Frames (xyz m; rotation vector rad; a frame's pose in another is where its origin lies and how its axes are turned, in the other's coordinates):
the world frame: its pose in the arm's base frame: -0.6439 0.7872 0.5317 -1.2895 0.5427 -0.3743
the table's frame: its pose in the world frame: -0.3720 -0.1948 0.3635 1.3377 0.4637 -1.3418
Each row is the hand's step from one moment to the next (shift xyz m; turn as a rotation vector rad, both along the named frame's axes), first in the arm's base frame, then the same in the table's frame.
Working: the arm's base frame: its pose in the table's frame: 0.8081 0.7845 -1.2298 0.0306 0.3383 1.8010

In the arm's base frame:
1: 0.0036 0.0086 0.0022 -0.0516 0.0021 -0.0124
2: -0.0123 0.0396 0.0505 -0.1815 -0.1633 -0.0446
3: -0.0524 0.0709 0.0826 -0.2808 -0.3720 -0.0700
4: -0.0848 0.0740 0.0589 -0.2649 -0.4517 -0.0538
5: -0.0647 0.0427 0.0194 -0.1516 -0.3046 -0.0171
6: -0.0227 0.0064 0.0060 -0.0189 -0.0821 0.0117
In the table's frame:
1: -0.0086 0.0020 0.0036 0.0089 -0.0523 -0.0032
2: -0.0242 -0.0096 0.0599 0.1924 -0.1472 -0.0540
3: -0.0370 -0.0477 0.1046 0.4103 -0.2021 -0.1137
4: -0.0363 -0.0843 0.0878 0.4848 -0.1663 -0.1202
5: -0.0198 -0.0668 0.0392 0.3237 -0.0823 -0.0669
6: 0.0010 -0.0217 0.0109 0.0848 0.0022 -0.0059

